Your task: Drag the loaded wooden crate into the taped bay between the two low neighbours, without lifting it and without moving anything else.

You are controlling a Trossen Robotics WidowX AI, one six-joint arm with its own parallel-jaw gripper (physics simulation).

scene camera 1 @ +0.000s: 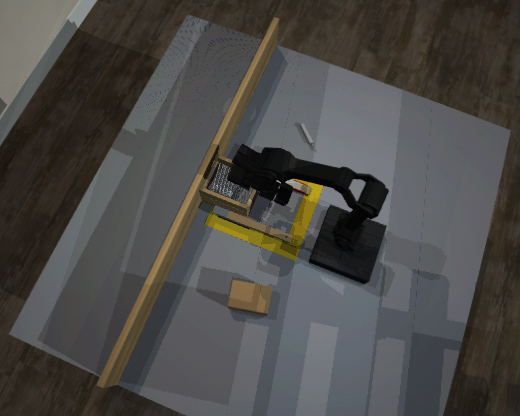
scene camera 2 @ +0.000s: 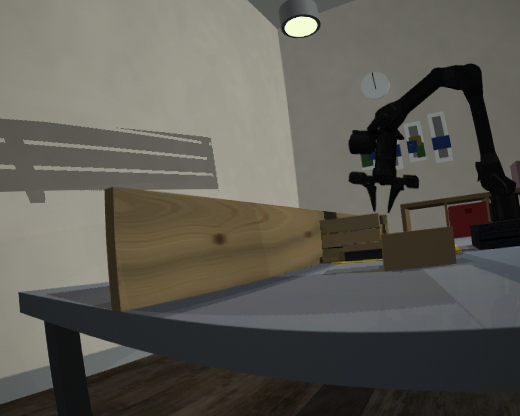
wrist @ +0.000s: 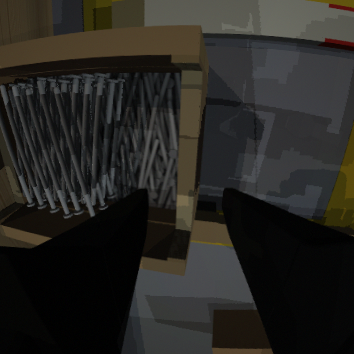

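Seen in the pictures: gripper, fingertip midpoint: (scene camera 1: 254, 191) (scene camera 2: 381, 212) (wrist: 185, 197); arm's base, link origin: (scene camera 1: 345, 241) (scene camera 2: 507, 220).
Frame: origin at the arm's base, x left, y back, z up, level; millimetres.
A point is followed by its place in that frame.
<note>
The wooden crate (scene camera 1: 225, 199) @[x 31, y -390, z 57 mm] (scene camera 2: 350, 231) @[x -76, y -425, z 20 mm] (wrist: 191, 115) @[x -58, y -321, z 29 mm], loaded with grey nails, stands upright beside the long plank, at the plank end of the yellow-taped bay (scene camera 1: 257, 243) @[x 96, y -257, z -55 mm] (wrist: 342, 187) @[x 11, y -164, z -55 mm]. One low neighbour, a wooden strip (scene camera 1: 260, 229) @[x 60, y -262, z -13 mm] (wrist: 210, 233) @[x 54, y -301, z -13 mm], lies along one side of the bay. The other, a white bar with red edges (scene camera 1: 301, 187) @[x -133, y -190, z -41 mm] (wrist: 200, 17) @[x -132, y -323, z -41 mm], lies along the opposite side, partly hidden by the arm. My gripper (scene camera 2: 382, 210) @[x -24, y -319, z 61 mm] (wrist: 185, 197) @[x -24, y -319, z 61 mm] is partly open and empty. Its fingertips point down just above the crate, one on each side of its robot-side end wall in the wrist view.
The long upright plank (scene camera 1: 160, 260) @[x 279, y -485, z 84 mm] (scene camera 2: 215, 245) @[x 470, y -480, z 12 mm] crosses the table behind the crate. A cardboard-coloured box (scene camera 1: 247, 296) @[x 271, y -221, z 4 mm] (scene camera 2: 419, 249) @[x 308, y -205, z -27 mm] (wrist: 240, 328) @[x 233, y -239, z -24 mm] stands outside the bay, beyond the wooden strip. A small white pen-like object (scene camera 1: 306, 135) @[x -324, y -239, z -45 mm] lies on the opposite side.
</note>
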